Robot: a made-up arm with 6 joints.
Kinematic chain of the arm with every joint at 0, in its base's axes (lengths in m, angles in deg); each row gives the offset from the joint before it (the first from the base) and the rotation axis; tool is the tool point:
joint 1: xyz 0 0 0.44 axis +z
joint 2: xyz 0 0 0 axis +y
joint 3: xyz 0 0 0.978 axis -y
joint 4: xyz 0 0 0 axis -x
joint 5: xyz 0.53 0 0 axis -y
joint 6: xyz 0 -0.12 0 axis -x
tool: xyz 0 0 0
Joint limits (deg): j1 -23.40..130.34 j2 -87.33..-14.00 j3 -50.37..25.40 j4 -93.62..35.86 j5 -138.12..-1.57 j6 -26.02..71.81
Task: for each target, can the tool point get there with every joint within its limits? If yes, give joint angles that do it. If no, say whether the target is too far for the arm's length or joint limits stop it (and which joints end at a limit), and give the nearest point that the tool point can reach.
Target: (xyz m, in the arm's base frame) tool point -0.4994 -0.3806 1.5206
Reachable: yes | joints 26.44 -53.71 15.29 9.35 -39.25 -6.88
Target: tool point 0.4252 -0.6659 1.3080
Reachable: yes | joints 114.28 -68.85 2.85 18.52 -52.90 29.94
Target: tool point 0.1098 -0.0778 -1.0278
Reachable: no: joint limits stop it (at a limit: joint 1, joint 2, joint 3) | nearest point 0.3133 -0.3653 0.7084 | short by 1.772 m
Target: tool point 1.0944 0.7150 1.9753
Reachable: no: too far | nearest point 0.2346 0.1532 1.5915 | short by 1.096 m
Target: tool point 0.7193 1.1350 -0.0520
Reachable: no: joint limits stop it (at a limit: joint 2, joint 3) | nearest point 0.1032 0.1628 1.0330 | short by 1.582 m
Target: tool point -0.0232 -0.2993 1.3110
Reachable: yes | joints 62.56 -49.95 -20.15 -12.04 -52.40 51.36
